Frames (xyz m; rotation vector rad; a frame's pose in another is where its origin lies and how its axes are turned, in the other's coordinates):
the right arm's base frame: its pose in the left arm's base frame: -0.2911 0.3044 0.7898 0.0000 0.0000 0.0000
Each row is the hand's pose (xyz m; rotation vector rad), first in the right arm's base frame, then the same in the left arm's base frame.
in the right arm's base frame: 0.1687 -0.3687 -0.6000 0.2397 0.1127 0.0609
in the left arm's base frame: -0.1224 -0.0643 0.1898 0.2397 0.1127 0.0609
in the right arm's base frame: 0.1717 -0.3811 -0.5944 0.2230 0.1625 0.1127
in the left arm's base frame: -0.1194 -0.0767 0.1954 0.2230 0.1625 0.1127
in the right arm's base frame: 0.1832 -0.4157 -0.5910 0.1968 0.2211 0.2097
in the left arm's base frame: -0.1079 -0.1113 0.1988 0.1968 0.2211 0.2097
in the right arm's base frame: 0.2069 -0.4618 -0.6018 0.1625 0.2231 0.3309
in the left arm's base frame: -0.0842 -0.1574 0.1880 0.1625 0.2231 0.3309
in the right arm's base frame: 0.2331 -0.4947 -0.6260 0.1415 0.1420 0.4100
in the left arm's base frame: -0.0580 -0.1903 0.1638 0.1415 0.1420 0.4100
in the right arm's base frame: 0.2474 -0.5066 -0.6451 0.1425 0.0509 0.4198
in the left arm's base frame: -0.0437 -0.2022 0.1447 0.1425 0.0509 0.4198
